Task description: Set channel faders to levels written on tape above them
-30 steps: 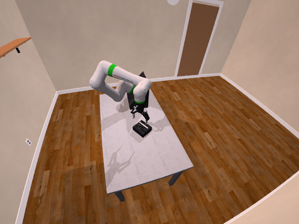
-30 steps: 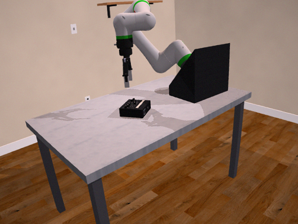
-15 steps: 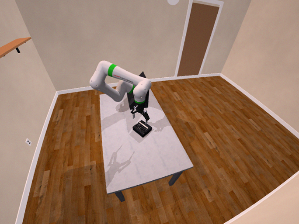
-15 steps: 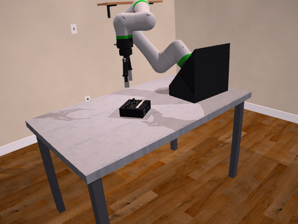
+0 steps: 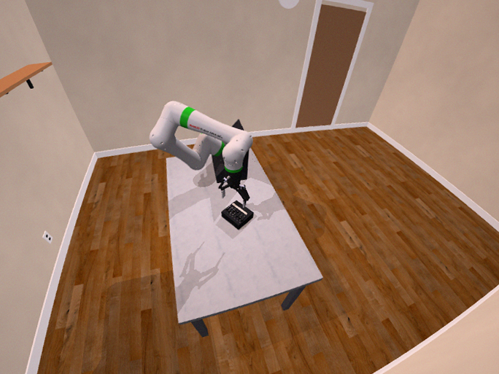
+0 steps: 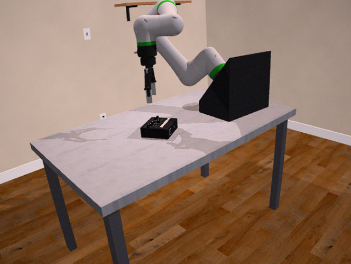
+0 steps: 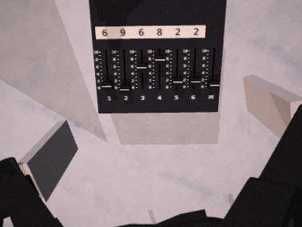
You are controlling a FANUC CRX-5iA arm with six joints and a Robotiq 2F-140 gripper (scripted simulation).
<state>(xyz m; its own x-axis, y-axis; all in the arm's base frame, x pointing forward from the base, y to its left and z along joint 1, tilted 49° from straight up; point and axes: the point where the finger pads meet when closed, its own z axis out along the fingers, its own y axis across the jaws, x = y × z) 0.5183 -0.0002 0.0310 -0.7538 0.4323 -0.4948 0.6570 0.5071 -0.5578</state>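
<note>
The channel 1 fader cap is 130 mm below my hand, 50 mm behind it and 40 mm to the right of it. The rest, counted from my hand: master fader cap: 130 mm below, 60 mm ahead, 40 mm to the left.
</note>
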